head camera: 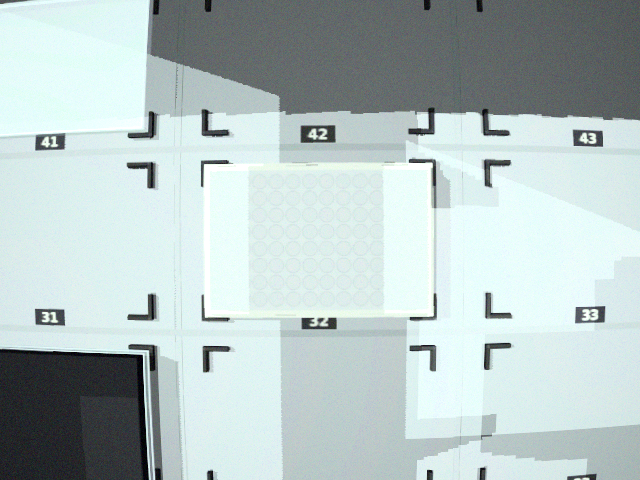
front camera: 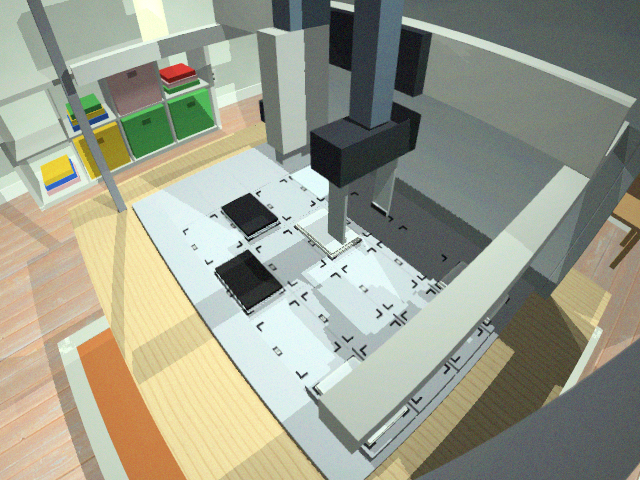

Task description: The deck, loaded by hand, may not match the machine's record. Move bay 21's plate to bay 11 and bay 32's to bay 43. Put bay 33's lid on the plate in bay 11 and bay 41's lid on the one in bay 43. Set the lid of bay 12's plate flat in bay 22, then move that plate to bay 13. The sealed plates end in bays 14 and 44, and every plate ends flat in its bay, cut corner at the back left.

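Frame: origin at the robot's base, x ahead, y left, z up, level; millimetres.
Seen in the pictures: gripper, fingertip midpoint: [front camera: 359,223]; robot's base, origin of the base link: [front camera: 184,231].
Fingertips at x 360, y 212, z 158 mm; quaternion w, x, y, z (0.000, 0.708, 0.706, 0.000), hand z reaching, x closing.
Pixels of each thing's middle, then the offset from my fingertips to it. "*": a spot on its surface instead.
- pale plate, body centre: [head camera: 318,240] [front camera: 327,231] dx -132, dy +46, dz -150 mm
- pale piece, surface spot: [front camera: 387,426] * dx +257, dy -172, dz -130 mm
The pale plate [front camera: 315,227] [head camera: 317,240] with round wells faintly visible lies in bay 32. My gripper [front camera: 360,224] is open above it, its jaws wide apart and off the plate; the jaws do not show in the head view. A pale, flat lid [front camera: 313,178] [head camera: 72,67] lies in bay 41, partly hidden by the gripper body in the front view. A black-topped plate [front camera: 250,212] [head camera: 62,418] sits in bay 21. Another black-topped plate [front camera: 248,279] sits in bay 12. No lid shows in bay 33. The cut corners cannot be made out.
A long pale beam [front camera: 449,341] crosses the right side and hides part of the deck. Pale edges of a plate or lid [front camera: 338,376] and another pale piece [front camera: 387,426] show beside it. A pale upright housing [front camera: 281,93] stands behind the deck, left of the gripper column.
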